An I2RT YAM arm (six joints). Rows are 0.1 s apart.
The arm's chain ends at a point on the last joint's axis. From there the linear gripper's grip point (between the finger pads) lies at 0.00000 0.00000 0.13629 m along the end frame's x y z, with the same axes.
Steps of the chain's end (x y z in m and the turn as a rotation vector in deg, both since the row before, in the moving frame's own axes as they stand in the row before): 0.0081, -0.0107, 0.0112, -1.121, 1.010, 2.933; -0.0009, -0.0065, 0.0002, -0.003, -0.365, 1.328; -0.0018, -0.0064, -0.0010, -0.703, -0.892, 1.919; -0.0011, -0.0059, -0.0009, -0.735, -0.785, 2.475; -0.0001, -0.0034, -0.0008, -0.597, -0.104, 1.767; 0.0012, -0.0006, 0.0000, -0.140, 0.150, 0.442; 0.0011, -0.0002, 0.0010, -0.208, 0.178, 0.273; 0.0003, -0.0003, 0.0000, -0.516, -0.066, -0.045; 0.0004, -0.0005, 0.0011, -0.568, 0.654, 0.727
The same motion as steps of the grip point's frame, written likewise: 0.0104, -0.0080, 0.0112, -1.121, 1.010, 2.933; -0.0018, -0.0065, 0.0002, -0.003, -0.365, 1.328; -0.0039, -0.0048, -0.0010, -0.703, -0.892, 1.919; -0.0030, -0.0042, -0.0009, -0.735, -0.785, 2.475; -0.0004, -0.0020, -0.0008, -0.597, -0.104, 1.767; 0.0016, -0.0003, 0.0000, -0.140, 0.150, 0.442; 0.0015, 0.0003, 0.0010, -0.208, 0.178, 0.273; 0.0001, 0.0009, 0.0000, -0.516, -0.066, -0.045; 0.0019, 0.0009, 0.0011, -0.568, 0.654, 0.727
